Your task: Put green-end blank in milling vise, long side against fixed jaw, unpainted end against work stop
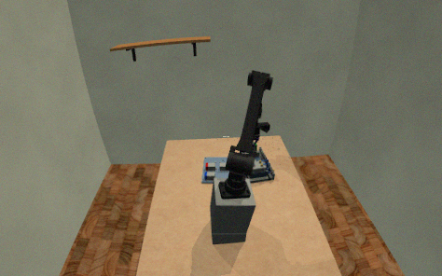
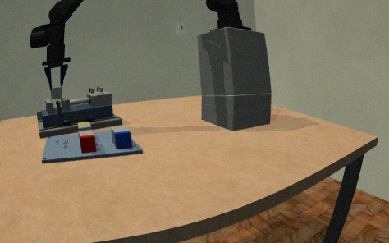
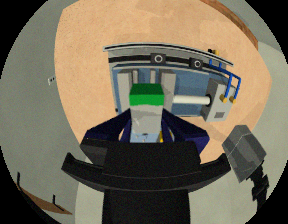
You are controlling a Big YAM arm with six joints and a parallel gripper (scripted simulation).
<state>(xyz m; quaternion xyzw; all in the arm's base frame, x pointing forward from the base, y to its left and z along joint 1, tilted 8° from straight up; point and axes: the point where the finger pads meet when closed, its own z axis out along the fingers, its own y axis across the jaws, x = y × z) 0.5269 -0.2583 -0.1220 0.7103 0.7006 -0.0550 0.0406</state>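
Now: the green-ended blank 20 mm below my hand. Also, from my hand: yellow-ended blank 190 mm to the left, 110 mm below, 60 mm behind; then milling vise 100 mm below, 70 mm behind, 10 mm to the left; then fixed jaw 60 mm below, 30 mm ahead, 10 mm to the left.
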